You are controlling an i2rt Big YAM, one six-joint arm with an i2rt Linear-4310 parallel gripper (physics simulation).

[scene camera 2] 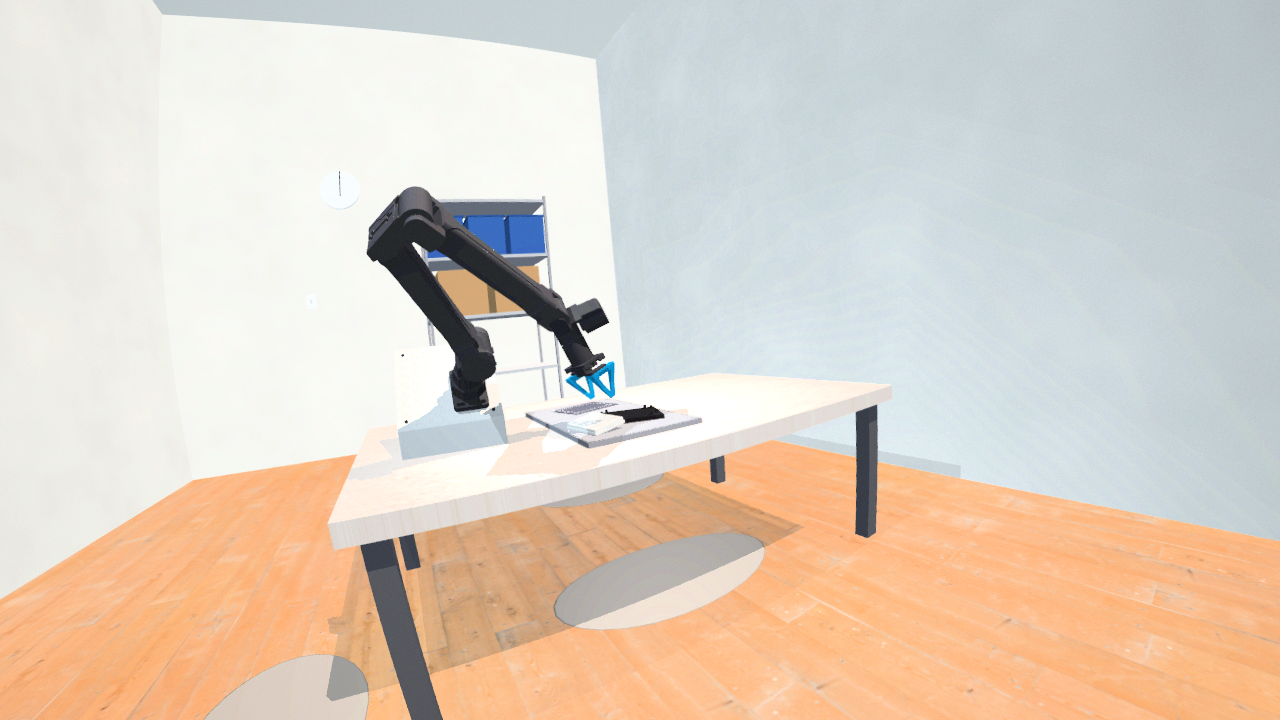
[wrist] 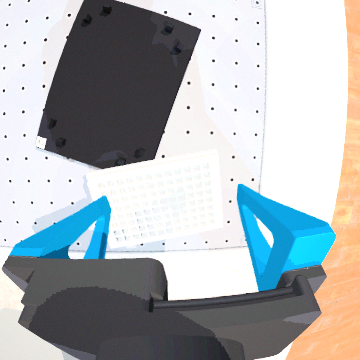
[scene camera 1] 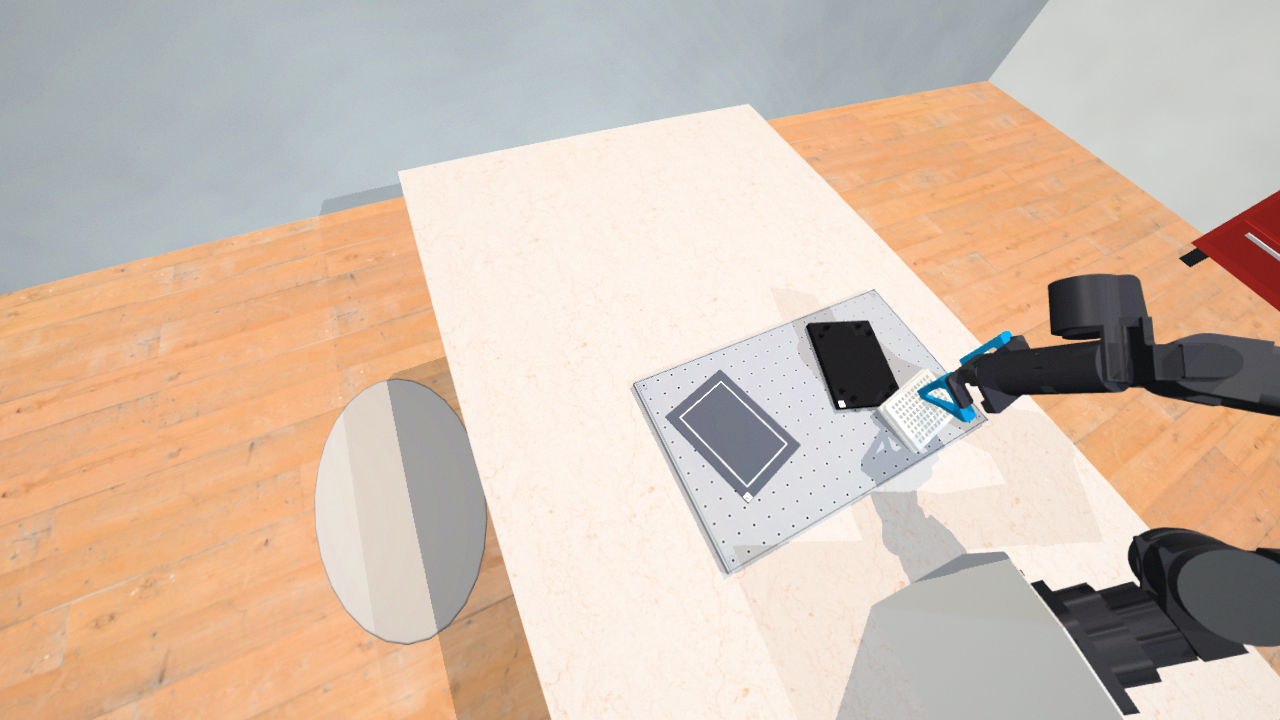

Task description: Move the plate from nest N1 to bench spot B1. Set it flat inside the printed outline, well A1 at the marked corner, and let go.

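Frame: origin at the arm's base, x ahead, y right, z down, level; millimetres.
Where they show: gripper, fingertip midpoint: [scene camera 2: 602,397] [wrist: 171,196] [scene camera 1: 940,378]; arm's base, origin of the base link: [scene camera 2: 468,390] [scene camera 1: 1067,641].
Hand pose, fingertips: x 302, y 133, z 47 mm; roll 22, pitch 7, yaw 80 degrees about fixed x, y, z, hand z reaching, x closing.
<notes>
Each offset is from my fingertips to the top centre of the thing. "spot": to the spot under its first point. Level surfaces: height alone.
The white well plate {dx -24, dy -7, dz +46 mm} [scene camera 1: 911,419] [scene camera 2: 595,424] [wrist: 162,200] lies on the perforated board {dx +47, dy -158, dz +73 mm} [scene camera 1: 823,465] [wrist: 225,65], beside the black nest {dx +88, dy -58, dz +52 mm} [scene camera 1: 850,362] [scene camera 2: 637,412] [wrist: 117,85]. It is turned relative to the nest and its edge is very close to the nest's end; whether they touch is unclear. My gripper [scene camera 1: 943,376] [scene camera 2: 601,395] [wrist: 171,196] is open and empty above the plate, its blue fingertips off the two short sides in the wrist view. The printed outline {spot: dx +33, dy -357, dz +72 mm} [scene camera 1: 714,451] is on a dark card, with a white marked corner {spot: dx -43, dy -342, dz +72 mm} [scene camera 1: 747,497]. Well A1 cannot be made out.
The board lies on the pale table {dz +87 mm} [scene camera 1: 581,268] [scene camera 2: 760,394]. The grey arm base block [scene camera 1: 966,644] [scene camera 2: 447,437] stands near the board. A shelf unit [scene camera 2: 549,295] with blue and brown boxes stands behind the arm. A red object [scene camera 1: 1244,241] is at the right edge.
</notes>
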